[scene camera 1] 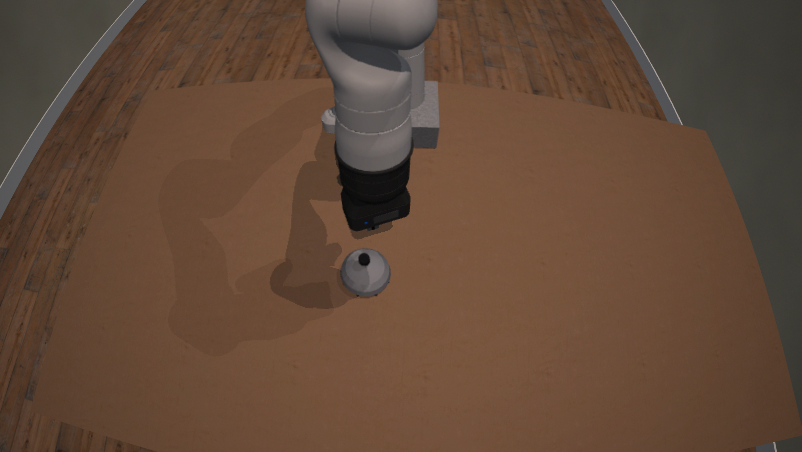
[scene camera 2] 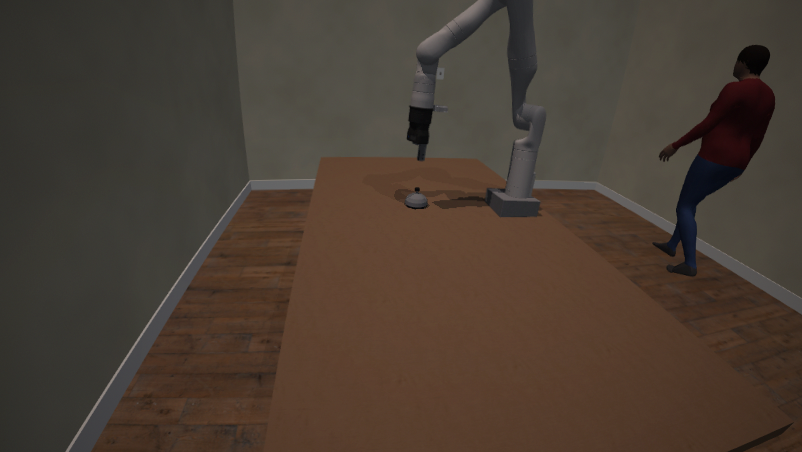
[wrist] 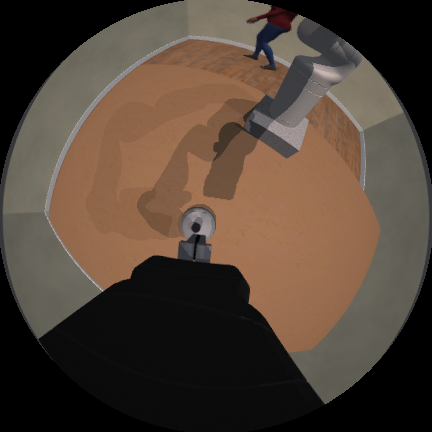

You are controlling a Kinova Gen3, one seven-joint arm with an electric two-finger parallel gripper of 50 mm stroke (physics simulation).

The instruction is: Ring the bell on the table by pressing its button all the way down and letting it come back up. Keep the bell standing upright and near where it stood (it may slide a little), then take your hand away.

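Pixels of known places: gripper, between the fingertips: [scene camera 1: 370, 223] [scene camera 2: 420, 160] [wrist: 197, 242]; arm's base, origin of its link: [scene camera 2: 516, 194] [wrist: 283, 114].
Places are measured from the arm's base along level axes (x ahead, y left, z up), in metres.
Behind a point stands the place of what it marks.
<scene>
A grey domed bell [scene camera 1: 366, 277] {x 0.401, y -0.010, z -0.018 m} [scene camera 2: 416, 201] {x 0.384, y 0.020, z -0.030 m} [wrist: 206, 220] {x 0.357, y -0.005, z -0.020 m} stands upright on the brown table [scene camera 1: 533, 314] {x 0.422, y 0.284, z -0.059 m} [scene camera 2: 449, 314] {x 0.382, y 0.579, z -0.059 m} [wrist: 280, 250] {x 0.315, y 0.210, z -0.058 m}. Its black button [scene camera 1: 363, 258] {x 0.380, y -0.017, z 0.007 m} [scene camera 2: 417, 189] {x 0.380, y -0.008, z 0.005 m} [wrist: 196, 227] {x 0.378, y -0.014, z 0.007 m} stands up at the top of the dome. My gripper [scene camera 2: 421, 159] {x 0.377, y -0.003, z 0.114 m} [wrist: 197, 242] {x 0.377, y -0.003, z 0.114 m} is shut, with nothing between its fingers. In the scene camera 2 view the fingertips hang above the bell, with a gap between them and the button. In the wrist view the fingertips show just below the button, over the dome's lower edge. In the scene camera 1 view the arm's wrist hides most of the fingers.
The arm's grey base block [scene camera 1: 425, 134] {x 0.088, y 0.056, z -0.017 m} [scene camera 2: 516, 206] {x 0.031, y 0.078, z -0.017 m} [wrist: 280, 135] {x 0.086, y 0.022, z 0.004 m} sits at the table's edge. A person in a red top [scene camera 2: 735, 123] [wrist: 280, 20] stands on the floor beyond that edge. The arm casts shadows on the table beside the bell.
</scene>
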